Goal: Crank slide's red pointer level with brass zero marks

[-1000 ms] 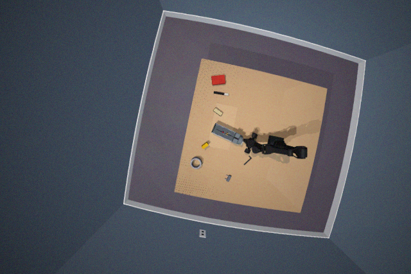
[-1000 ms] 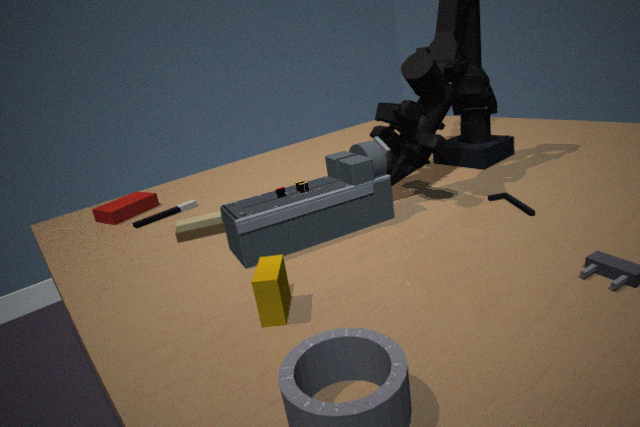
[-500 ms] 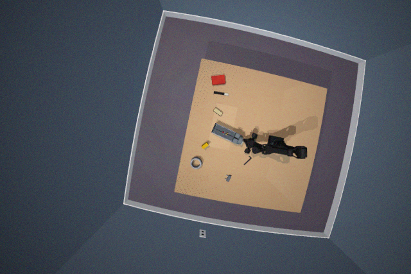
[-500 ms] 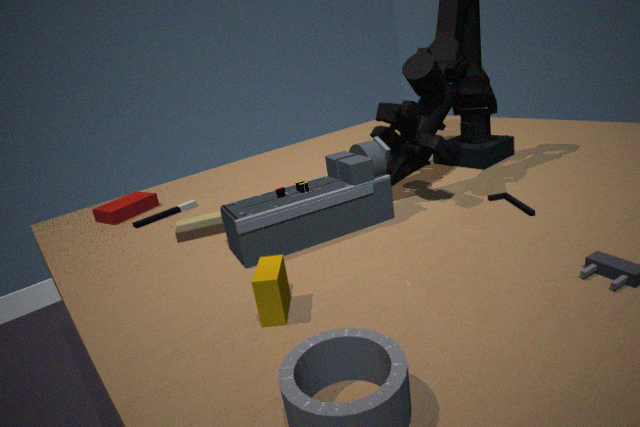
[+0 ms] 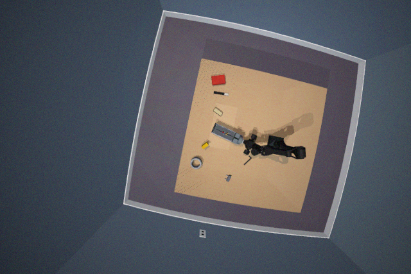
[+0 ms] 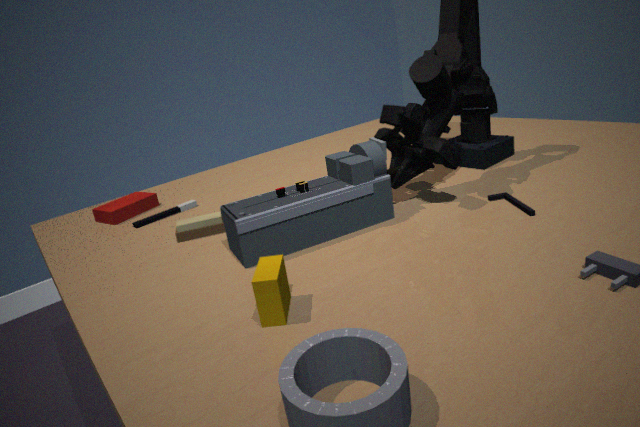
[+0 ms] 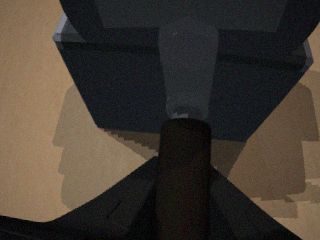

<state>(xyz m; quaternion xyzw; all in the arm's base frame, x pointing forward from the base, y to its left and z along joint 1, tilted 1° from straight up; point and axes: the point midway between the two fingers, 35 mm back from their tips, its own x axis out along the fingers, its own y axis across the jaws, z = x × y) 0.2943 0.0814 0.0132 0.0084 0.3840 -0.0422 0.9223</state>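
The red pointer is 200 mm ahead of my gripper tip, 10 mm to the right of it and 50 mm above it. Round my gripper tip: black hex key 130 mm behind, 140 mm to the left, 30 mm below; yellow block 310 mm ahead, 160 mm to the left, 10 mm below; black crank handle 20 mm behind, 20 mm above.
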